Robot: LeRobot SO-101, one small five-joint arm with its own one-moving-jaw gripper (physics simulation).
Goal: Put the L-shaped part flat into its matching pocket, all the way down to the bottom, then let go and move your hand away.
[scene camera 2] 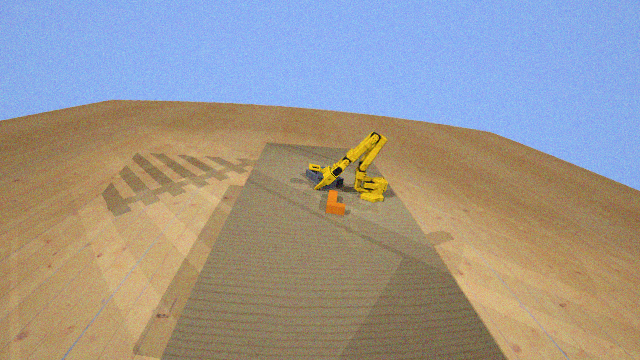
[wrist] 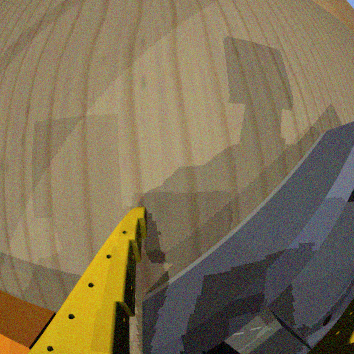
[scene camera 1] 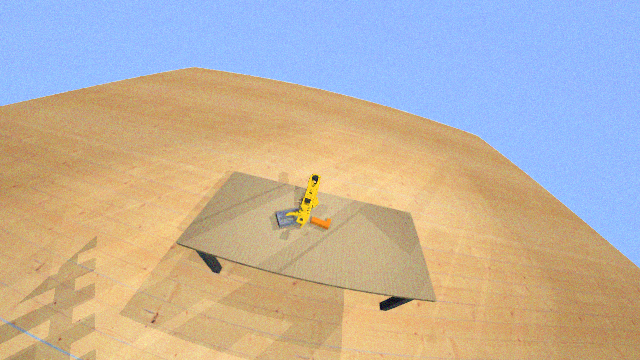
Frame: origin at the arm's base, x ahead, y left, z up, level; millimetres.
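Seen in the pictures: hand, tool point: (scene camera 2: 315,188) (wrist: 145,218) (scene camera 1: 300,227); arm's base, link origin: (scene camera 2: 364,195) (scene camera 1: 309,204).
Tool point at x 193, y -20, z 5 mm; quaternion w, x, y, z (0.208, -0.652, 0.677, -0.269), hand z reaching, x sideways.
Offsets run from my tool point to a thing's middle. Level surfaces: height alone.
The orange L-shaped part @(67 mm back, 113 mm left, 10 mm up) (scene camera 1: 320,223) (scene camera 2: 334,207) (wrist: 20,320) lies on the table beside the dark blue-grey pocket block @(38 mm back, 77 mm right, 14 mm up) (scene camera 1: 280,220) (scene camera 2: 312,174) (wrist: 250,240), apart from it. In the wrist view a piece of the part shows at the lower left, behind the fixed jaw. My gripper (scene camera 1: 294,220) (scene camera 2: 315,178) is open and empty. It is over and beside the block, with the fixed jaw on the side toward the part. In the wrist view the block fills the lower right, with part of its recess in shadow. The arm hides some of the block in both scene views.
The wood-grained table @(5 mm down) (scene camera 1: 350,250) (scene camera 2: 300,280) (wrist: 150,100) carries the block, the part and the arm. The yellow arm base (scene camera 2: 372,191) stands at the table's edge, to the right in scene camera 2. Shadows of the arm fall across the table around the block.
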